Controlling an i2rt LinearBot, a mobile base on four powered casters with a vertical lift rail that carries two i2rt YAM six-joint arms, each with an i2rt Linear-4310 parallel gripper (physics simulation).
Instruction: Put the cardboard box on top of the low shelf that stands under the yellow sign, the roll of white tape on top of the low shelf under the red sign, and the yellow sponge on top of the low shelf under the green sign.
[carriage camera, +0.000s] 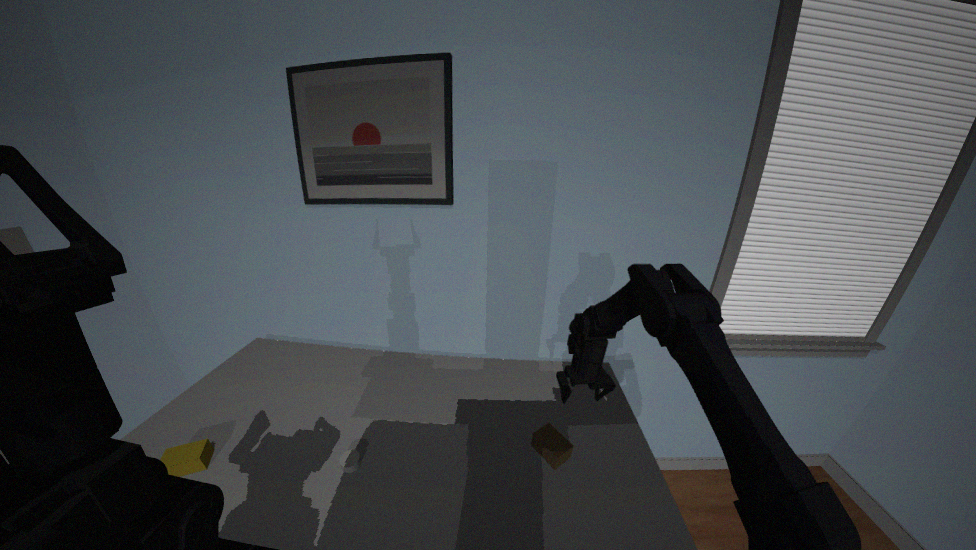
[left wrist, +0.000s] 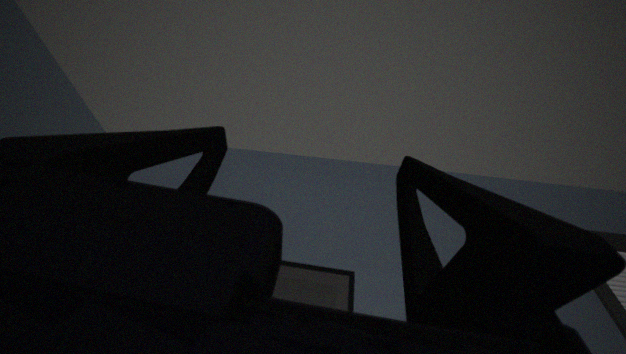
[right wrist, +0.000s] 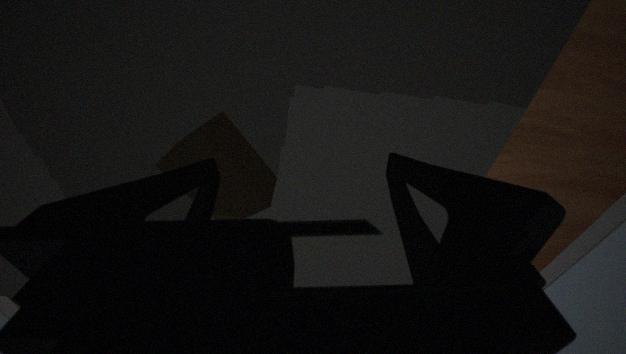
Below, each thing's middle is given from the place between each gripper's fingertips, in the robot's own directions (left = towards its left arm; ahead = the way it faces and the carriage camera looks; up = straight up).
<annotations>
Right now the framed picture (carriage camera: 379, 130) is 830 mm ahead of my left hand, 90 mm to the left of it and 80 mm above it. Round my left hand: yellow sponge (carriage camera: 193, 457) (700 mm below, 460 mm to the left, 240 mm ahead); cardboard box (carriage camera: 547, 441) (690 mm below, 490 mm to the right, 370 mm ahead).
My right gripper is now 9 cm above the cardboard box, 8 cm to the right of it and 7 cm past it. From my right hand the other things lie so: yellow sponge 103 cm to the left, 20 cm behind, 9 cm below; framed picture 69 cm above, 66 cm to the left, 39 cm ahead.
</annotations>
